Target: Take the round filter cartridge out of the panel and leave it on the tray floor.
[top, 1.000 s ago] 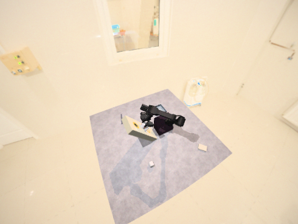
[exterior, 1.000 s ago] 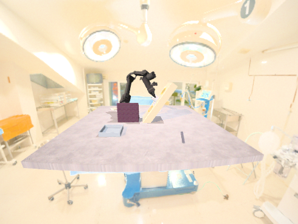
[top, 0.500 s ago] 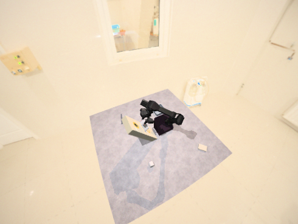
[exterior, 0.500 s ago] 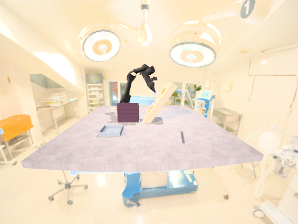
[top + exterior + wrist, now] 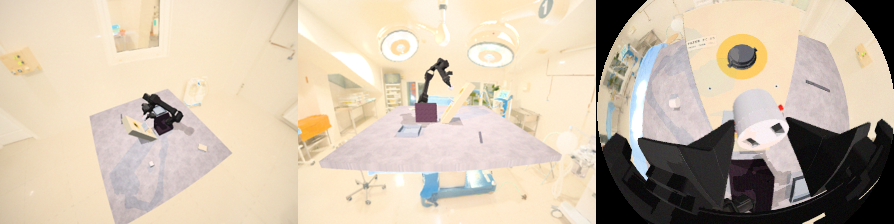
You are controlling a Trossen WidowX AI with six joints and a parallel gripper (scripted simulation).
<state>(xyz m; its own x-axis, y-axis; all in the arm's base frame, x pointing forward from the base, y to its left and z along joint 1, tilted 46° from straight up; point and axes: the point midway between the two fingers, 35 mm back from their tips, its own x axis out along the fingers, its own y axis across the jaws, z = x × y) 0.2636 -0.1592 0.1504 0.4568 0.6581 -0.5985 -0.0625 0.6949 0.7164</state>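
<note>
Now: the tray 310 mm behind my gripper tip, 280 mm to the right of it and 300 mm below it. Round my gripper tip: flat tan piece: 480 mm behind, 410 mm to the left, 310 mm below; then round filter cartridge: right at my gripper tip.
</note>
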